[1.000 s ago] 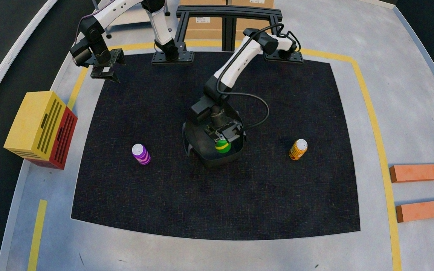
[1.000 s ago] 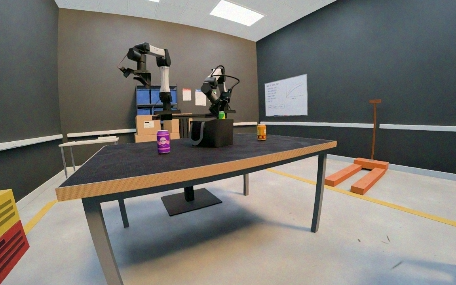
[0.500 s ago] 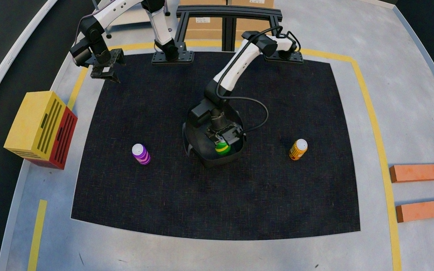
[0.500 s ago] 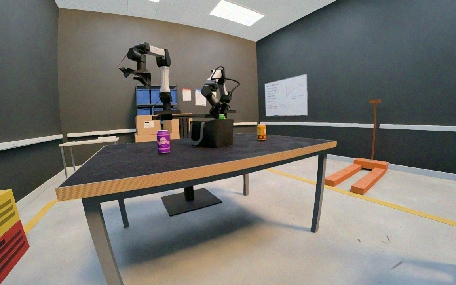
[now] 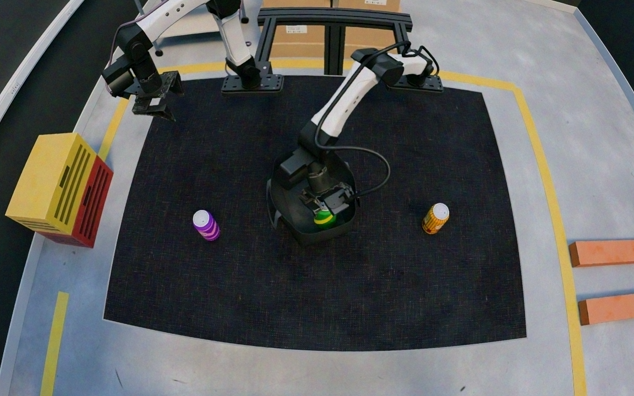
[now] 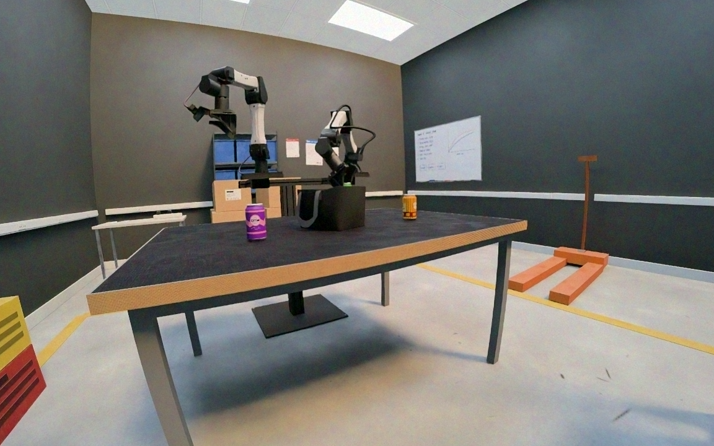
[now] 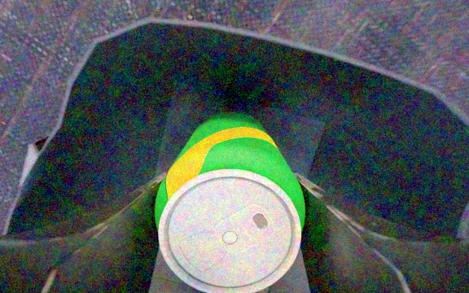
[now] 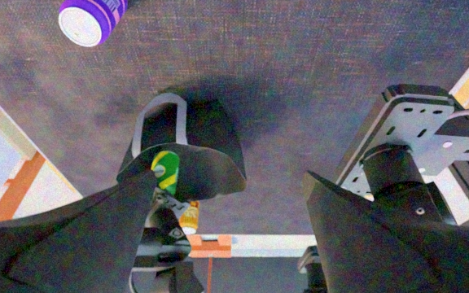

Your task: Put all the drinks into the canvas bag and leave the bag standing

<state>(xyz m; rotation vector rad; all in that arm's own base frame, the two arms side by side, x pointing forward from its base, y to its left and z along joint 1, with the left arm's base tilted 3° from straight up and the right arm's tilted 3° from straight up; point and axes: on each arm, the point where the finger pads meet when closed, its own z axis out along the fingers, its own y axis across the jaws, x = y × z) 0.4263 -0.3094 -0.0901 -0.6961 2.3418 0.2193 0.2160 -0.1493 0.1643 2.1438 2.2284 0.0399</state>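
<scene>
My left hand is 36 cm to the right of the orange can, 8 cm above it and 2 cm short of it. Round my left hand: purple can (38 cm to the right, 8 cm below, 1 cm ahead); green can (2 cm below).
</scene>
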